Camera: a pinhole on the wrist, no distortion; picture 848 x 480 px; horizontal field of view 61.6 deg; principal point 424.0 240.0 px. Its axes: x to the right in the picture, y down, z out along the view. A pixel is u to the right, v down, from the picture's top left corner.
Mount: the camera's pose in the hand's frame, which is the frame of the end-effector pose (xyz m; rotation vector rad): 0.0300 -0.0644 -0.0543 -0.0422 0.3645 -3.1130
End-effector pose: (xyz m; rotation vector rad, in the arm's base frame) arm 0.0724 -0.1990 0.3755 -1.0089 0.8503 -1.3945
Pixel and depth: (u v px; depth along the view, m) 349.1 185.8 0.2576
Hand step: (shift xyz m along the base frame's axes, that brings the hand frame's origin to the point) 0.1489 -0.0432 0.1761
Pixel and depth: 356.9 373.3 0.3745
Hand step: 0.1930 -0.0401 0.3170
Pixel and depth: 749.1 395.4 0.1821
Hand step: 0.0521 0.0665 0.1729
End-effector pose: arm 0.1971 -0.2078 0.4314 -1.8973 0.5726 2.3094
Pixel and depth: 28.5 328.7 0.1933
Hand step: -0.1068 0.1421 -0.1476
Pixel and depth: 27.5 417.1 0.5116
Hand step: -0.3549 0.3688 -0.3227
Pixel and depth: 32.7 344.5 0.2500
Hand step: -0.1537 0.1780 -0.1758
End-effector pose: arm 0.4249 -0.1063 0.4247 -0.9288 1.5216 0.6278
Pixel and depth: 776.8 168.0 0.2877
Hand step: 0.2162 0.1585 0.0748
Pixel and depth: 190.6 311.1 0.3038
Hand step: 0.2640 0.0735 -0.1555
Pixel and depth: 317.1 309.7 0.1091
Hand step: 0.1104 -0.0238 -0.0451
